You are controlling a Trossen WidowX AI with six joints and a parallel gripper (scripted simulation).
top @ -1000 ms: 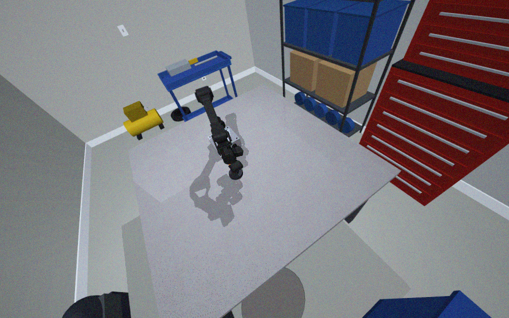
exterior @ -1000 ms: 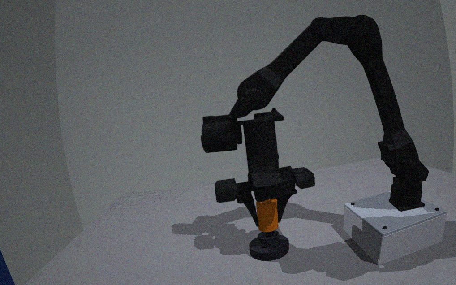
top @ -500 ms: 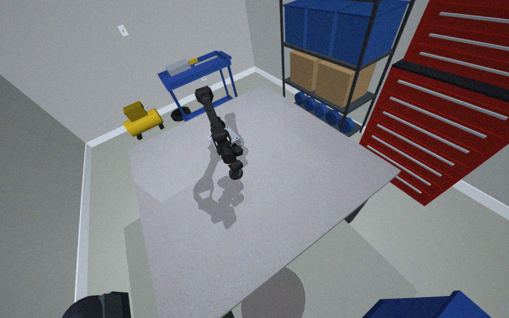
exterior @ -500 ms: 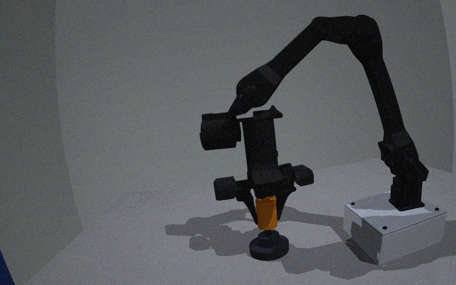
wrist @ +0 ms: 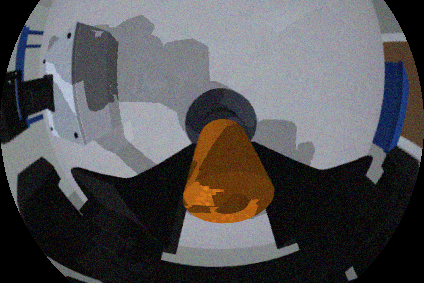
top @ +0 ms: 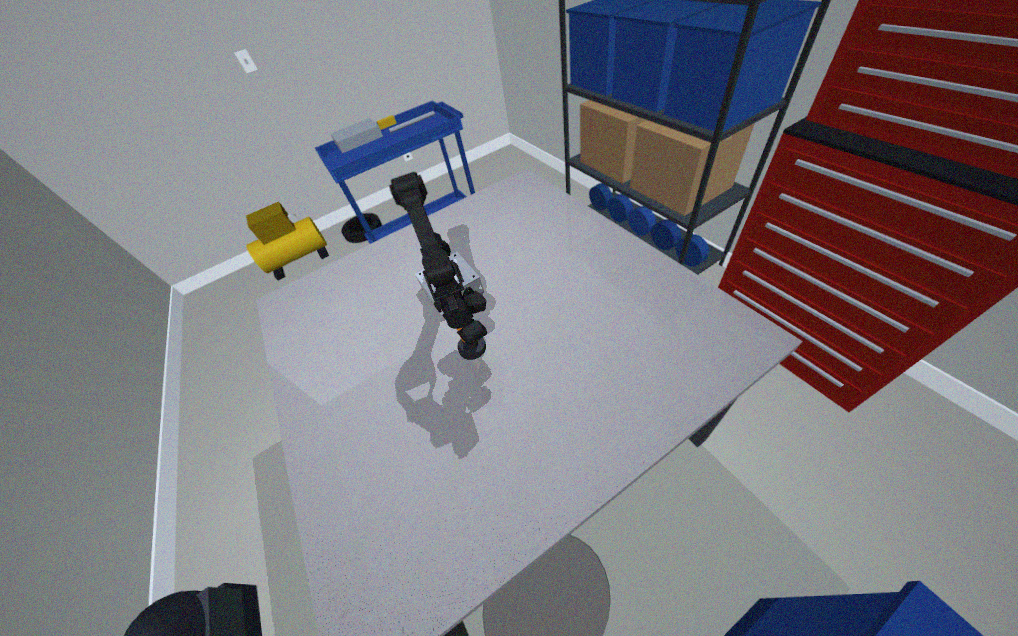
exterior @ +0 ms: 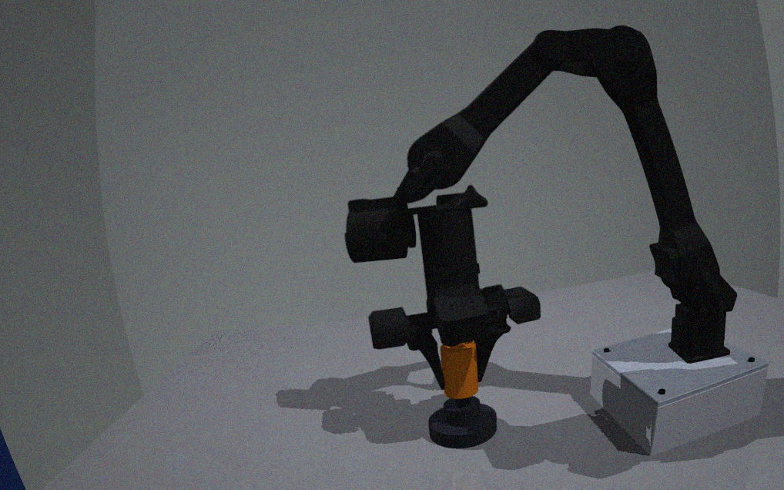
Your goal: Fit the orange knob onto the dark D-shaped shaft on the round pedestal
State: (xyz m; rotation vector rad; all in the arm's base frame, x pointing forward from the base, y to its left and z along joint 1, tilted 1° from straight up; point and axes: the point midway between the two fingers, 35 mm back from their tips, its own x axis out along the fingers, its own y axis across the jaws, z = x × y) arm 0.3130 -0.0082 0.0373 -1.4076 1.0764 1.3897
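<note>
The orange knob lies 20 mm above my gripper tip. Round my gripper tip: dark round pedestal 40 mm below.
</note>
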